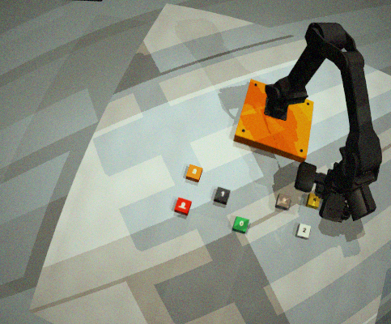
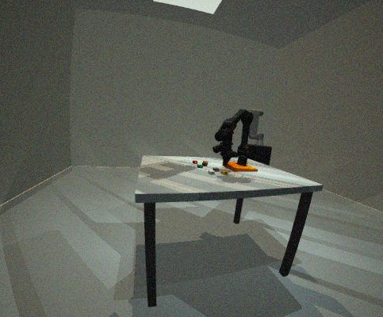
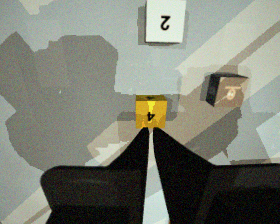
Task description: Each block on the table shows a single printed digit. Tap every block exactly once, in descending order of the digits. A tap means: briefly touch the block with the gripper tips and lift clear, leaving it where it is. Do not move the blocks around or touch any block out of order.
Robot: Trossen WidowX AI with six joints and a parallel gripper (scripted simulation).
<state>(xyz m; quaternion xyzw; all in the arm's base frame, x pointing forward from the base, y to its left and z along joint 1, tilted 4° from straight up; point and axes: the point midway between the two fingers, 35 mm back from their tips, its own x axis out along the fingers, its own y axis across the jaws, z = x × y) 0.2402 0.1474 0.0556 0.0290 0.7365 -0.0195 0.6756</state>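
The orange block lies 32 cm to the right of my gripper tip and 5 cm below it. The rest, counted from my gripper tip: dark block (4 cm ahead, 24 cm to the right, 5 cm below); white block marked 2 (8 cm ahead, 2 cm to the right, 5 cm below); green block (10 cm ahead, 18 cm to the right, 5 cm below).
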